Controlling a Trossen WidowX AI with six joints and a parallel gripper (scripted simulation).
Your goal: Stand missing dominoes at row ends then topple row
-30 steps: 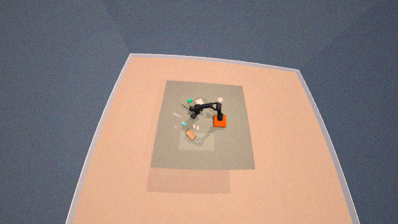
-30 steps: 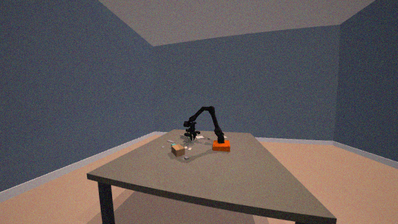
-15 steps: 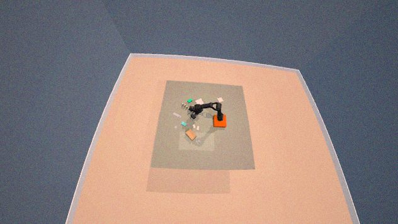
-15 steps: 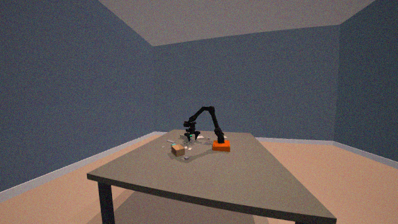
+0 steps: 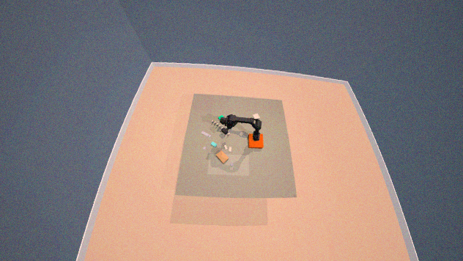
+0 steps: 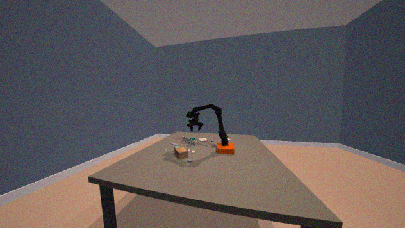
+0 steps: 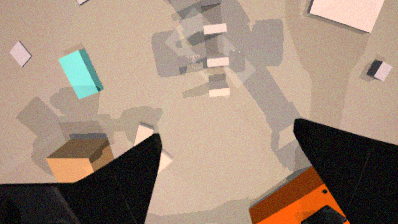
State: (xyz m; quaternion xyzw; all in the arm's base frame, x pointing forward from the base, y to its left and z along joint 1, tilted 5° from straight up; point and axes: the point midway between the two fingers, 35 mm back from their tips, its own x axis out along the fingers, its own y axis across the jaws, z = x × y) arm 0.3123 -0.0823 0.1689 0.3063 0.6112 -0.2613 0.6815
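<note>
Now: gripper tip 170 mm short of the teal block, 150 mm above it and 110 mm to the right of it. From my gripper tip the other things lie so: white flat block (220 mm to the right, 160 mm below, 70 mm behind); green block (250 mm to the right, 150 mm below, 80 mm ahead); pale flat bar (270 mm ahead, 160 mm below, 20 mm to the right).
</note>
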